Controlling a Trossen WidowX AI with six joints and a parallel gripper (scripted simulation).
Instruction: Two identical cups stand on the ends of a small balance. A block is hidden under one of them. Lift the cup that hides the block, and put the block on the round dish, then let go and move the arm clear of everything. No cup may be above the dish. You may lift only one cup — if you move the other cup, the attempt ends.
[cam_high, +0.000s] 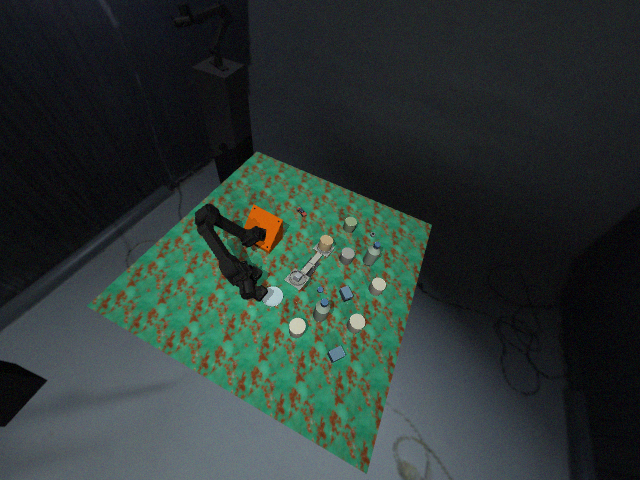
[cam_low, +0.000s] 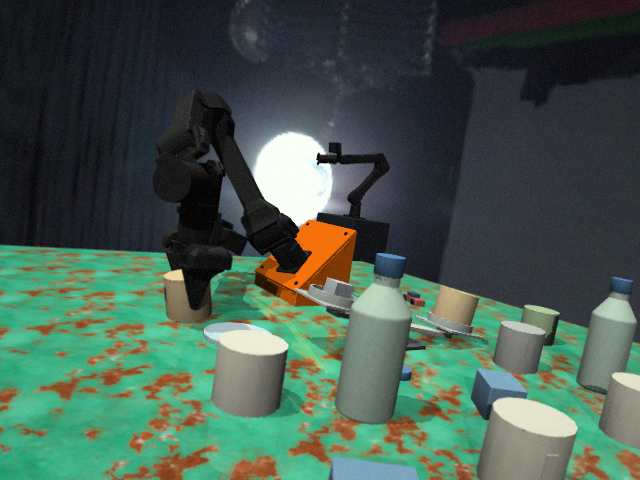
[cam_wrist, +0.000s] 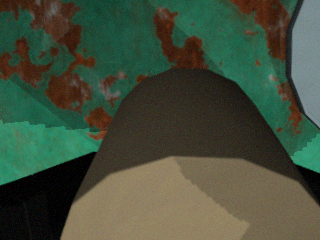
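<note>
My gripper tip is now 18 cm short of the small grey block, 14 cm to the right of it and 6 cm below it. The rest, counted from my gripper tip: round pale dish (10 cm ahead, 3 cm to the left, 2 cm below); small blue disc (30 cm ahead, 16 cm to the left, 2 cm below); tiny red toy car (58 cm to the left, 2 cm ahead, 1 cm below).
</note>
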